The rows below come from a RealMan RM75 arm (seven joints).
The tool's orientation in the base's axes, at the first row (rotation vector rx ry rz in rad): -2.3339, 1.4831, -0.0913
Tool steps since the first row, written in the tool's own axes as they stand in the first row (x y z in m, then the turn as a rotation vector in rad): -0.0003, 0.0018, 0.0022, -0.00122, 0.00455, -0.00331; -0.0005, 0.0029, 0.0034, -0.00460, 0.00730, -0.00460; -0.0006, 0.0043, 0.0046, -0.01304, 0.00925, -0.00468; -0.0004, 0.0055, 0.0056, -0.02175, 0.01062, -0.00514; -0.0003, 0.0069, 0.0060, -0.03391, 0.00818, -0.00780; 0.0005, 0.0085, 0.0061, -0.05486, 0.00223, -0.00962; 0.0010, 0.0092, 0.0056, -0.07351, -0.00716, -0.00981; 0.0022, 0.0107, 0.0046, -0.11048, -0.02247, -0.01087; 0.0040, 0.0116, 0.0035, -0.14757, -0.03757, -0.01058; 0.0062, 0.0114, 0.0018, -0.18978, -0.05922, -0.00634
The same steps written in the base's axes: -0.0011, 0.0002, -0.0026, -0.00529, -0.00154, 0.00169; -0.0019, 0.0003, -0.0041, -0.00947, 0.00006, 0.00242; -0.0028, 0.0002, -0.0057, -0.01491, 0.00678, 0.00303; -0.0035, -0.0002, -0.0070, -0.02007, 0.01385, 0.00423; -0.0046, -0.0007, -0.0079, -0.02402, 0.02479, 0.00927; -0.0056, -0.0020, -0.0087, -0.02864, 0.04507, 0.01599; -0.0061, -0.0028, -0.0085, -0.02887, 0.06506, 0.02204; -0.0071, -0.0047, -0.0083, -0.03233, 0.10324, 0.03354; -0.0073, -0.0069, -0.0078, -0.03570, 0.14182, 0.04374; -0.0066, -0.0093, -0.0065, -0.03471, 0.18848, 0.05324
